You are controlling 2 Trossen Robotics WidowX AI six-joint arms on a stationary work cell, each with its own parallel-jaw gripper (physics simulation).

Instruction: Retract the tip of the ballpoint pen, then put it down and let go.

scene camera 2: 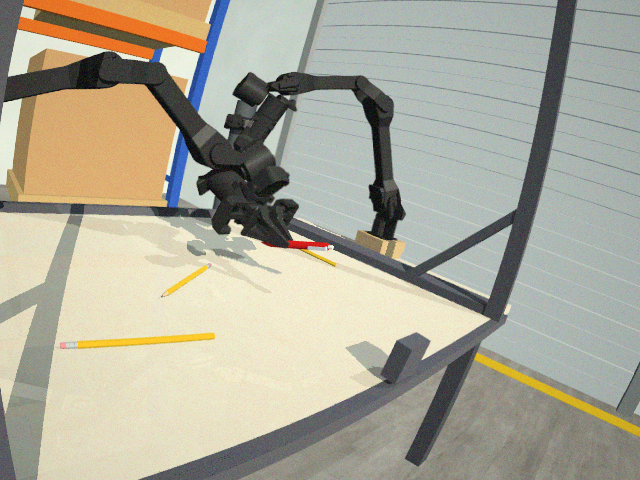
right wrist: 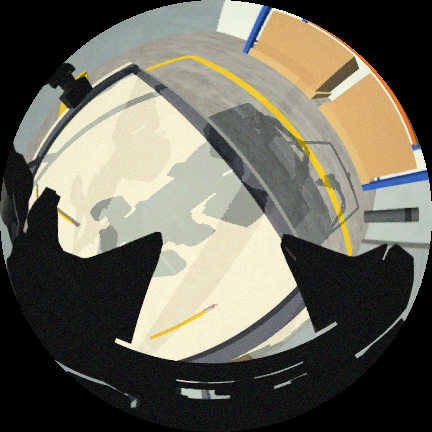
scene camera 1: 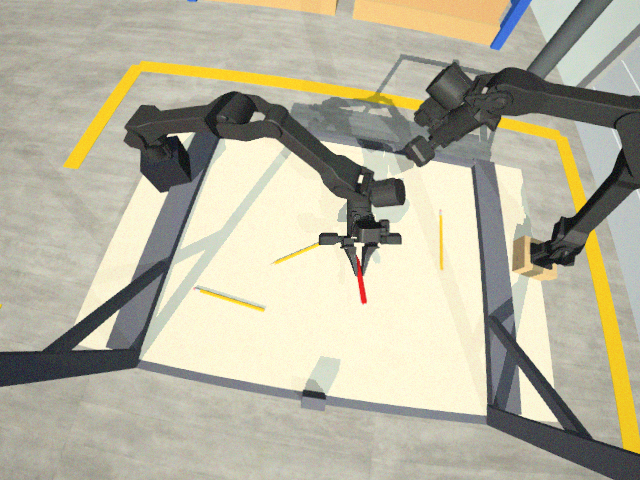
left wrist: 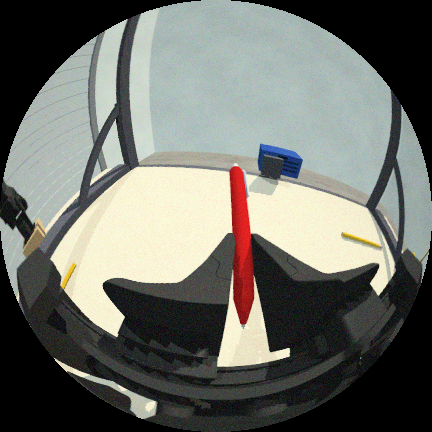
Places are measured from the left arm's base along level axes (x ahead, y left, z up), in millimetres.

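Pixels of known places: left gripper, between the fingertips: [scene camera 2: 290, 246] [scene camera 1: 359, 276] [left wrist: 240, 238]; right gripper, between the fingertips: [right wrist: 224, 240]; left arm's base, origin of its link: [scene camera 1: 159, 152]; right arm's base, origin of its link: [scene camera 2: 382, 236] [scene camera 1: 540, 256].
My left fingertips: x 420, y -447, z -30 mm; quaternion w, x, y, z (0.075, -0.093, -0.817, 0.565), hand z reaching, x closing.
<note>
Ahead of a thing's pixels: the offset from my left fingertips to its middle. Level surfaces: height alone.
The red ballpoint pen @(dz +4, dx -3, dy -7 mm) [scene camera 1: 362, 289] [scene camera 2: 305, 244] [left wrist: 241, 215] is held roughly level above the table @(dz -77 mm) [scene camera 1: 413, 361] [scene camera 2: 289, 361]. Its white button end points away from the gripper. In the left wrist view a small grey tip shows at its pointed end, behind the fingers. My left gripper [scene camera 1: 359, 272] [scene camera 2: 288, 242] [left wrist: 240, 238] is shut on the pen near its middle. My right gripper [right wrist: 224, 240] is open and empty, high near the back right of the table in scene camera 1.
Three yellow pencils lie apart on the table: one at the left [scene camera 1: 230, 299] [scene camera 2: 147, 340] [left wrist: 361, 240], one partly hidden near my left gripper [scene camera 1: 295, 253] [scene camera 2: 186, 280], one at the right [scene camera 1: 440, 240] [scene camera 2: 319, 257] [right wrist: 182, 324]. A grey block @(dz -46, dx -171, dy -227 mm) [scene camera 1: 313, 400] [scene camera 2: 405, 356] stands at the table edge.
</note>
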